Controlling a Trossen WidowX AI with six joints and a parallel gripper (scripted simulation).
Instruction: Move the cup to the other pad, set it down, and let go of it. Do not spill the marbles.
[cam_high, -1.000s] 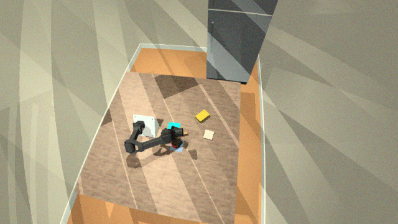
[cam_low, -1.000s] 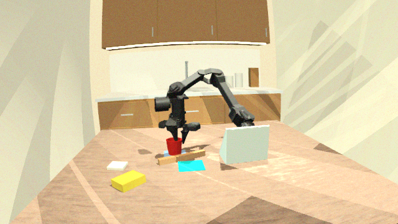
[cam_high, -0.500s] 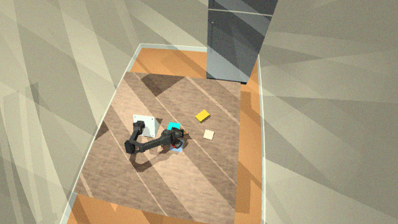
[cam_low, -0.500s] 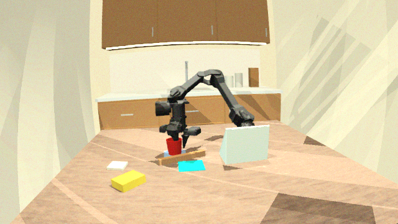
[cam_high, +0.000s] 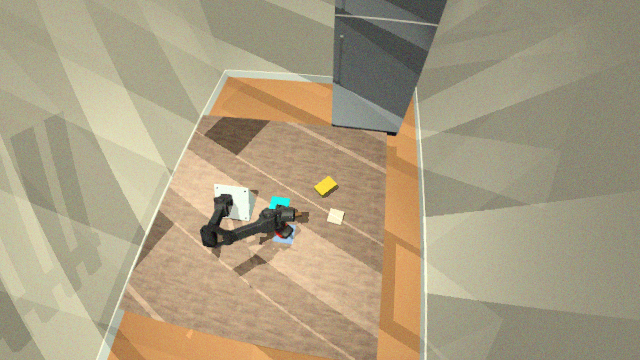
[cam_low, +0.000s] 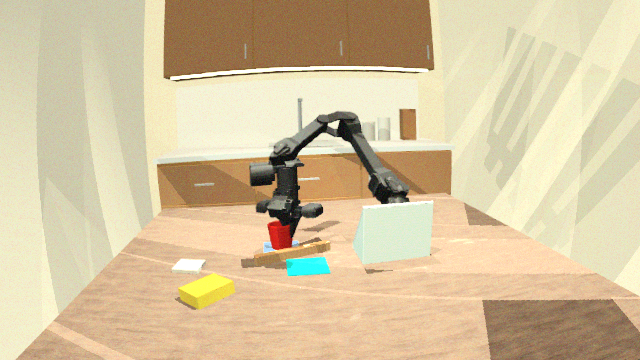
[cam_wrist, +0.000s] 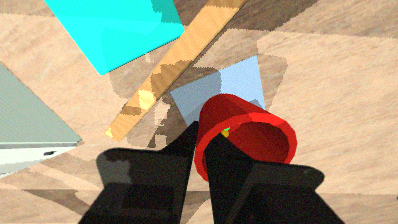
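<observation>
My gripper tip is 3 cm short of the light blue pad, 2 cm to the left of it and 5 cm above it. The rest, counted from my gripper tip: wooden stick (6 cm to the left, 3 cm below); red cup (3 cm ahead, 2 cm to the right); cyan pad (3 cm behind, 14 cm to the left, 5 cm below).
</observation>
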